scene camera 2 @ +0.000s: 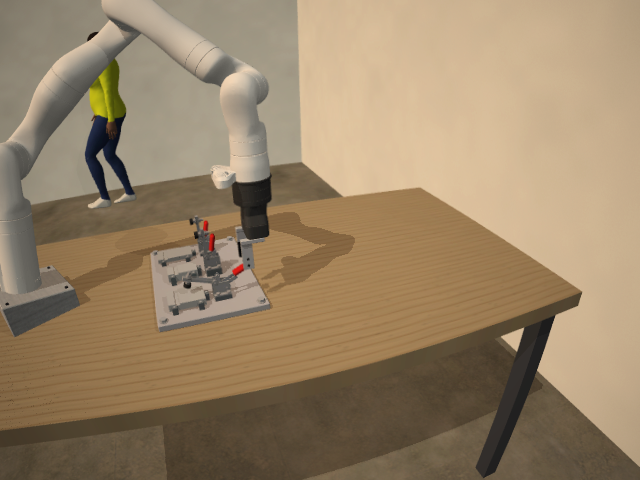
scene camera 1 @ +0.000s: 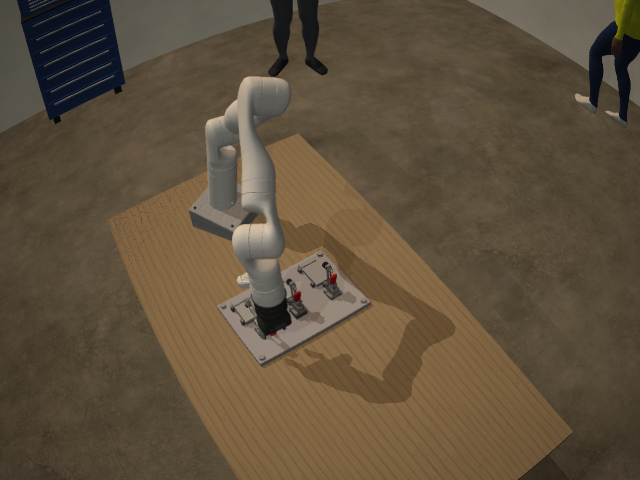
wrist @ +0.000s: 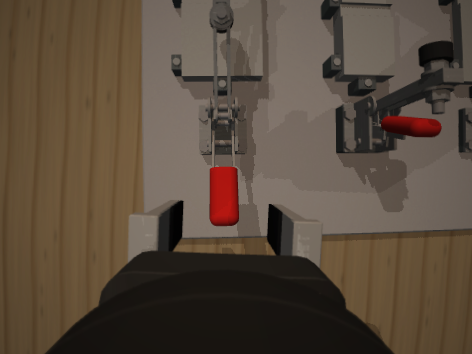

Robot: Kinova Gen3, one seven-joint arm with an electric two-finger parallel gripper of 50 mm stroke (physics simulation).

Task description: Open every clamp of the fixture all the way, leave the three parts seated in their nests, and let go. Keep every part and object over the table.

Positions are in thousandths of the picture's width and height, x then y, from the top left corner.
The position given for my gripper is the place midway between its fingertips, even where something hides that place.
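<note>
Visible: my gripper (scene camera 2: 385, 545), likewise in the wrist view (wrist: 478, 623) and in scene camera 1 (scene camera 1: 427, 691). A clamp handle (wrist: 844, 360) is visible as well.
</note>
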